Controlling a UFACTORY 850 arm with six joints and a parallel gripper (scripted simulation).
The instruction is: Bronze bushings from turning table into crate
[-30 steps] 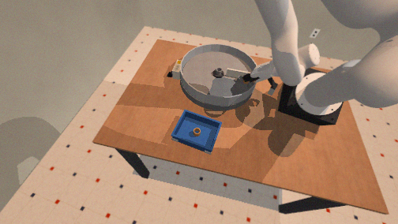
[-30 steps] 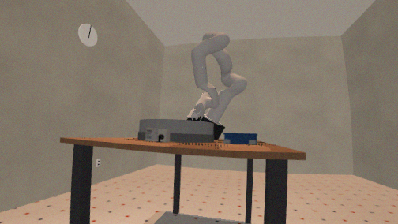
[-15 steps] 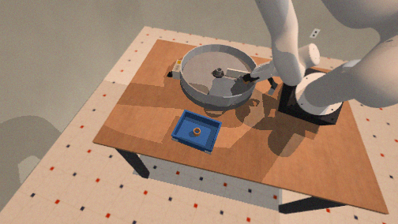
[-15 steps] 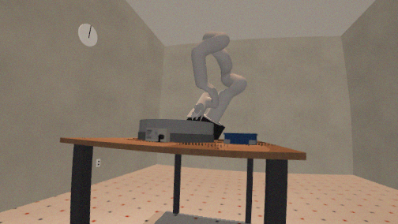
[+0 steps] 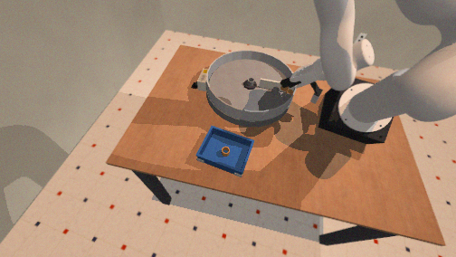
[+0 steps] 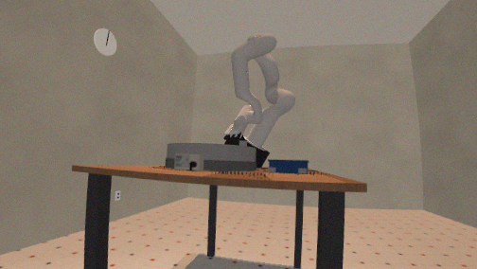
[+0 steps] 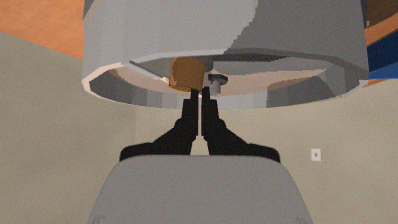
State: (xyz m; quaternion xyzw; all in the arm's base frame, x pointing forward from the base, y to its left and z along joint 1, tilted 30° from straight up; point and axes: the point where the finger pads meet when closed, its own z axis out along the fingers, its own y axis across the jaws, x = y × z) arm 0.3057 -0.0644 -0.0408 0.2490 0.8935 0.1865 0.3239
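My hand is 340 mm to the right of the blue crate, 170 mm short of it and 110 mm above it. From my hand the other things lie so: grey turning table 160 mm ahead, 80 mm below, 20 mm to the right.
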